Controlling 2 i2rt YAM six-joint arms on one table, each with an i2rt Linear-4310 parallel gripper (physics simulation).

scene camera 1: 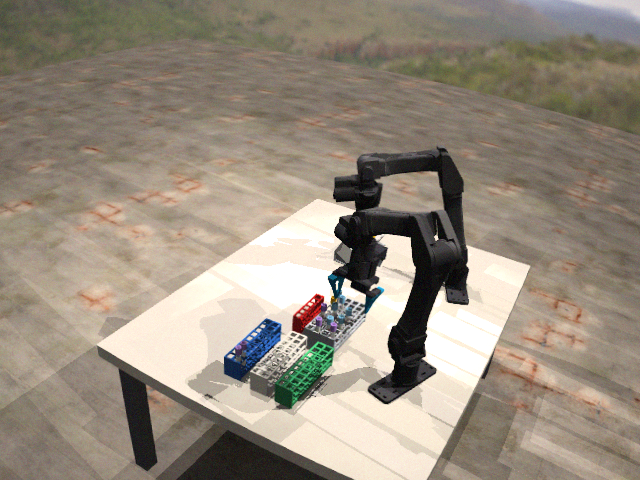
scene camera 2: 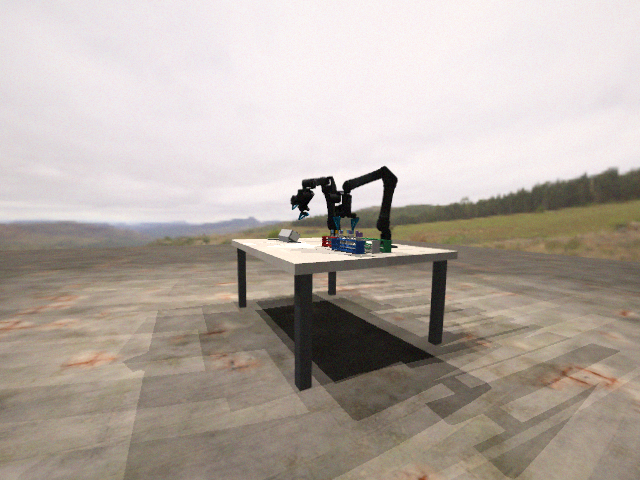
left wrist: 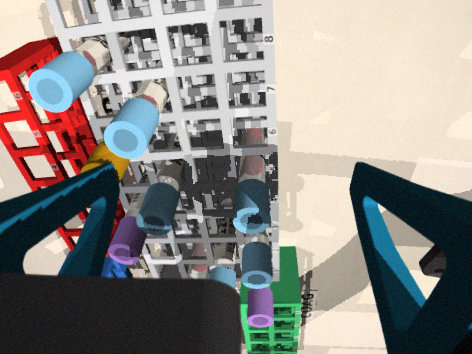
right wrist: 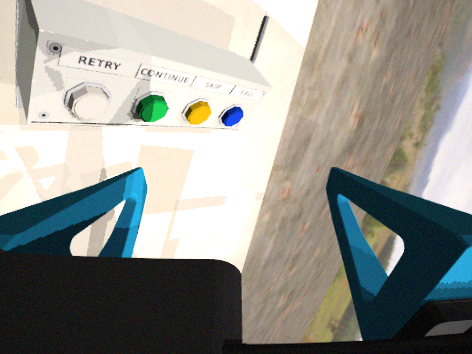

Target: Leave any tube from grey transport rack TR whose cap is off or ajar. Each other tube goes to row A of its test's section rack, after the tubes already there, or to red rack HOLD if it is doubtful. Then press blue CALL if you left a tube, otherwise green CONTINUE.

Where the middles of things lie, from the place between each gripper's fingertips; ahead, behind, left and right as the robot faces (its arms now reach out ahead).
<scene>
Right now my right hand is 10 mm short of the RETRY button [right wrist: 90,103], 30 mm to the right of it and 120 mm above it.
Now: the RETRY button 37 cm to the right of my left hand, 13 cm ahead of it and 3 cm below it.
</scene>
